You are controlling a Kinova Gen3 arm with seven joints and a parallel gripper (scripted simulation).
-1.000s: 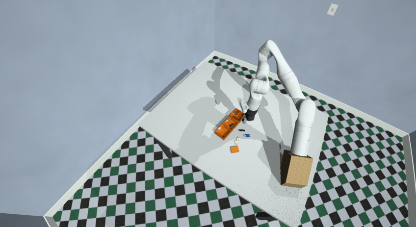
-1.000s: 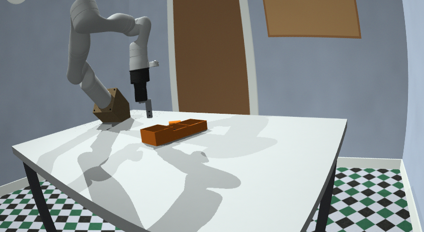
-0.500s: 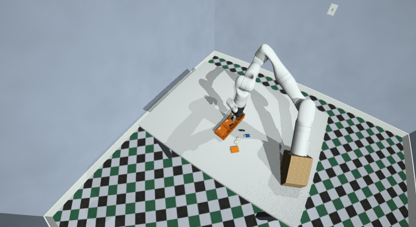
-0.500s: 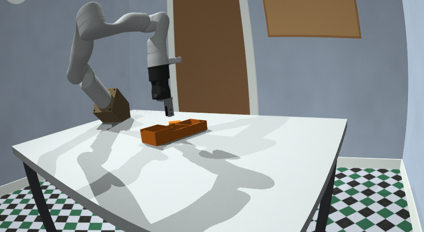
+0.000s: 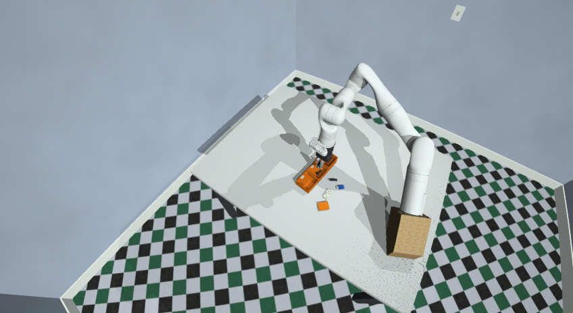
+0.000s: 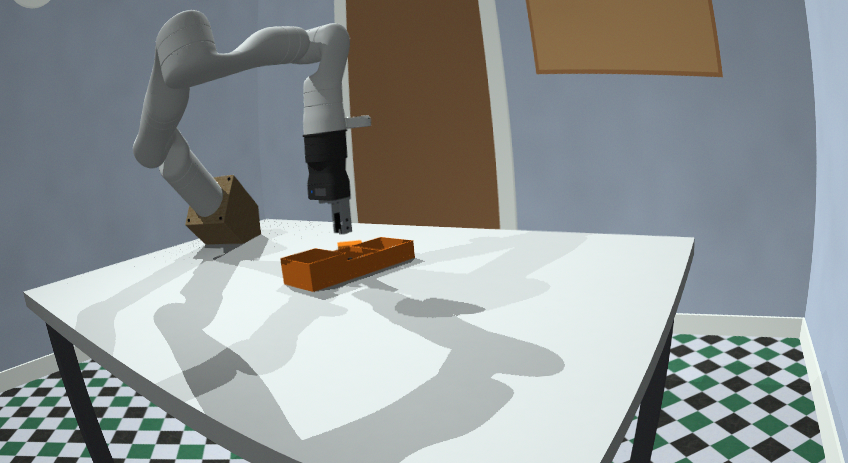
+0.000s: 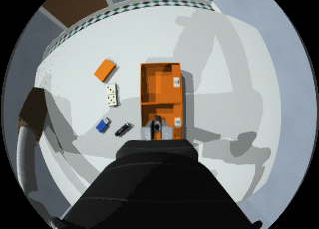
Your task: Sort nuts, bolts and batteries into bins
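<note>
My gripper is now 10 mm short of the orange bin and 60 mm above it. From my hand the other things lie so: bolt: 70 mm below; then grey nut: 20 mm below; then black cylinder: 80 mm behind, 10 mm to the left, 80 mm below.
</note>
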